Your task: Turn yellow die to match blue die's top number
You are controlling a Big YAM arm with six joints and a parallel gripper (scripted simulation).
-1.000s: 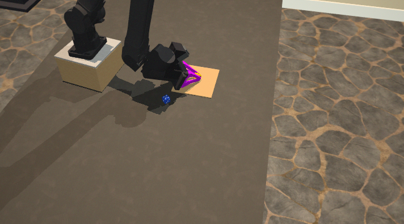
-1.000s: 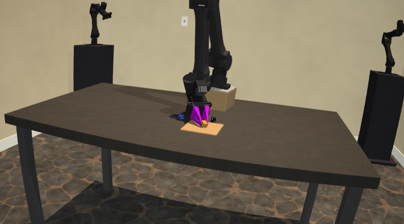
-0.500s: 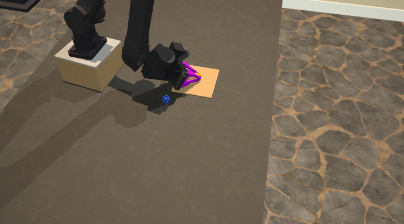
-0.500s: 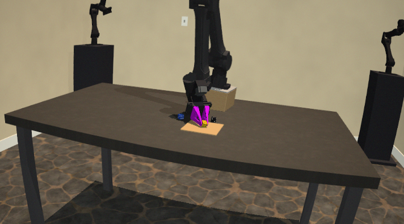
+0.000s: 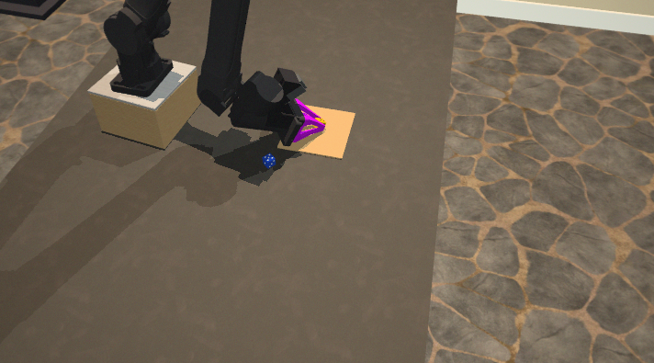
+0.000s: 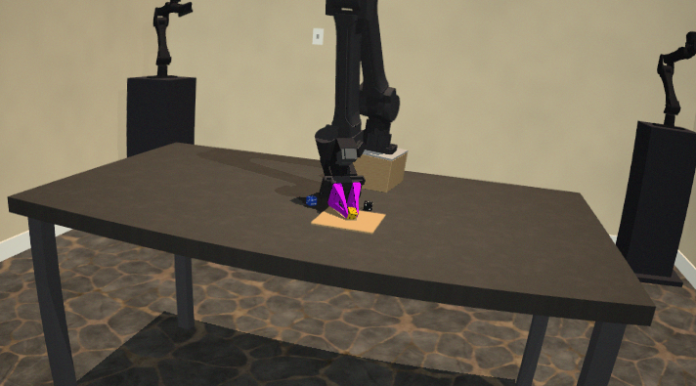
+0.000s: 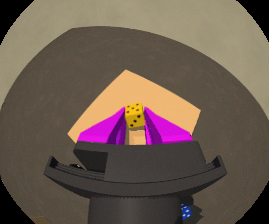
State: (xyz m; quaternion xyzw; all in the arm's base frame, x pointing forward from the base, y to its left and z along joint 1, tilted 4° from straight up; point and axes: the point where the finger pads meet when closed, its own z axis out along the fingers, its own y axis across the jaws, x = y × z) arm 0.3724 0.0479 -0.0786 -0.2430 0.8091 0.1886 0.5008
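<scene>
My gripper is now right at the yellow die. The rest, counted from my hand: orange mat 2 cm below; then blue die 12 cm to the right, 7 cm behind, 1 cm below; then black die 10 cm behind, 1 cm to the left, 1 cm below.
</scene>
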